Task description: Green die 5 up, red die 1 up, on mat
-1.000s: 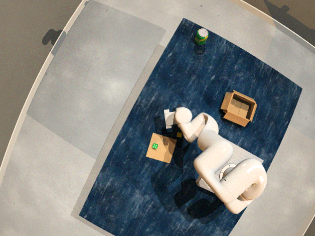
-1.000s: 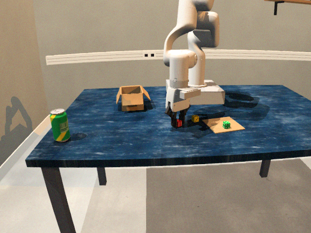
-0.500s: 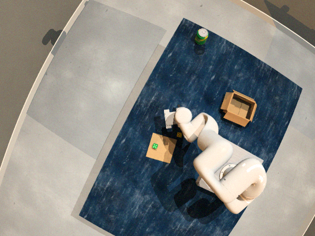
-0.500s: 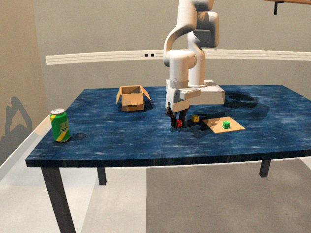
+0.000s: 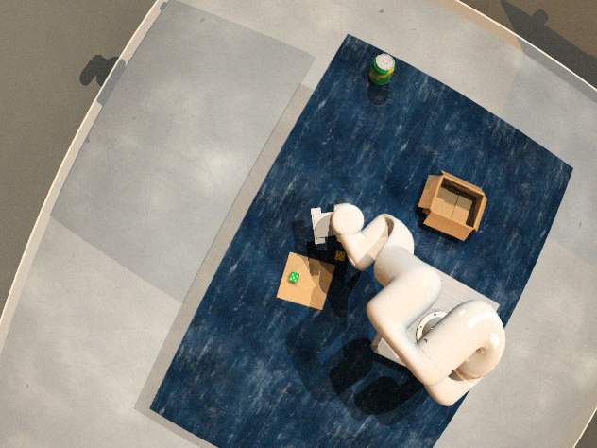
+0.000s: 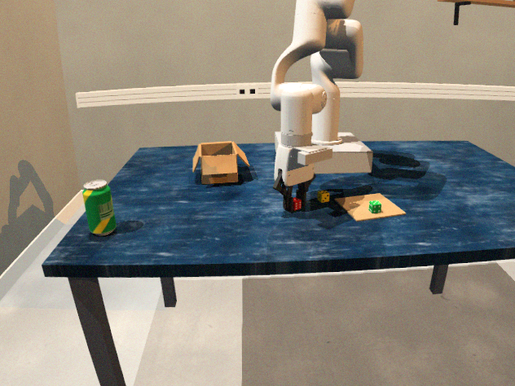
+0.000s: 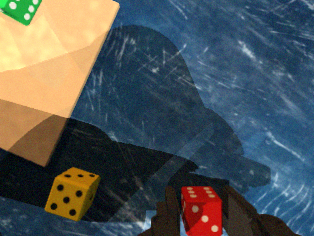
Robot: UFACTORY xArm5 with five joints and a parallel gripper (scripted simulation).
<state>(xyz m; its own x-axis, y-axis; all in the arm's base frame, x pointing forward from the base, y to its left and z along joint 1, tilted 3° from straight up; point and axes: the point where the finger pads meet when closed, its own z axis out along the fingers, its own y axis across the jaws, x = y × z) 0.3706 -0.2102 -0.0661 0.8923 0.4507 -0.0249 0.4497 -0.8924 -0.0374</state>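
Right now the red die is 10 mm below my hand. The rest, counted from my hand: mat 190 mm to the left, 40 mm ahead, 20 mm below; then yellow die 90 mm to the left, 30 mm behind, 10 mm below; then green die 190 mm to the left, 80 mm ahead, 10 mm below.
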